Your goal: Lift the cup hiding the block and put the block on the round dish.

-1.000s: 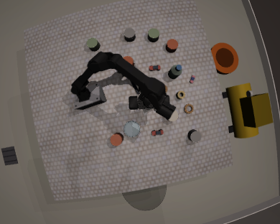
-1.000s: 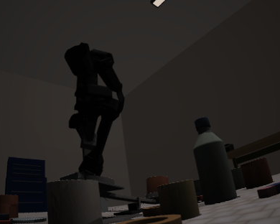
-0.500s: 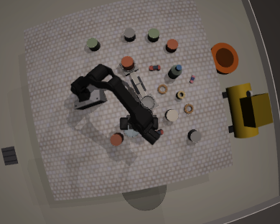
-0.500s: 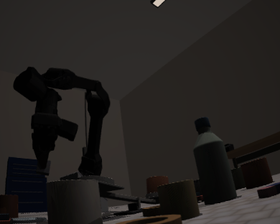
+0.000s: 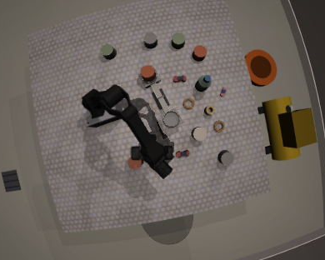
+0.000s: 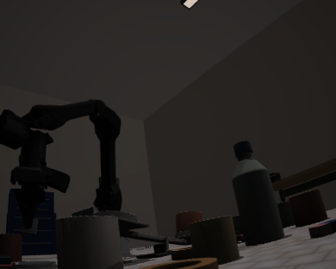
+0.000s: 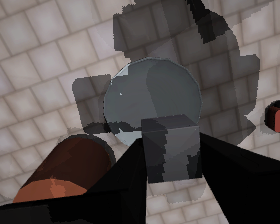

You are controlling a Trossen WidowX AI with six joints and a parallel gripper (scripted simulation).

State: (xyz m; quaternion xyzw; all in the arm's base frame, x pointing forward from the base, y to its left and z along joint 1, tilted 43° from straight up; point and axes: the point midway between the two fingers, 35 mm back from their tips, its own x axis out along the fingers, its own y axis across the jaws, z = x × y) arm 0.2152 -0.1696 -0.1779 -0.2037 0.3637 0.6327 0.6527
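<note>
The pale blue round dish lies 70 mm below my gripper tip. From my gripper tip the other things lie so: bottle (330 mm ahead, 270 mm to the left, 40 mm above); then cream cylinder (250 mm ahead, 40 mm to the left, 40 mm below); then orange cup (100 mm behind, 50 mm to the right, 40 mm below).
</note>
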